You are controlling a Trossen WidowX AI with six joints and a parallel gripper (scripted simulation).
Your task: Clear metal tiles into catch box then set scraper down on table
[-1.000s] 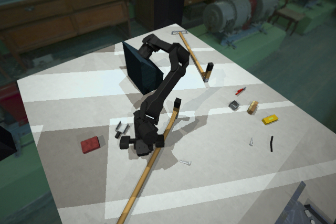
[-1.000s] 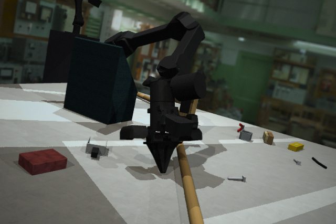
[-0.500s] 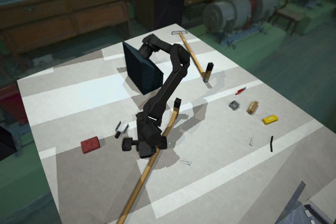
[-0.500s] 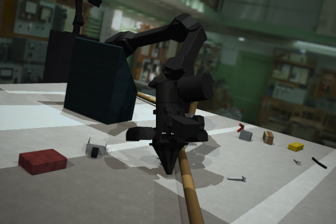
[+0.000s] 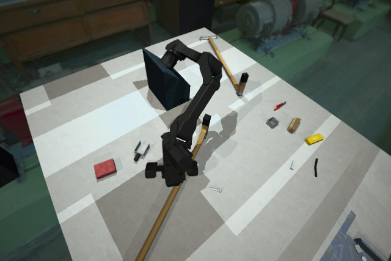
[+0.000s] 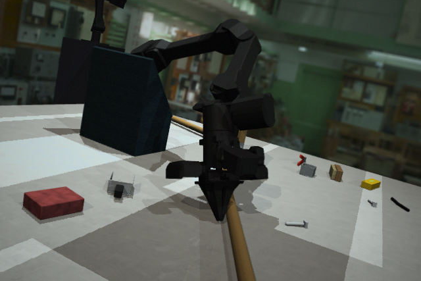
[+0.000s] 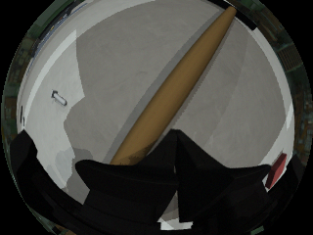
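Right now the long scraper is 6 cm above my gripper tip, 3 cm ahead of it and 1 cm to the right of it. The rest, counted from my gripper tip: grey box: 56 cm to the left, 9 cm ahead; then grey bracket: 20 cm behind, 2 cm to the right; then red block: 22 cm behind, 16 cm to the right.
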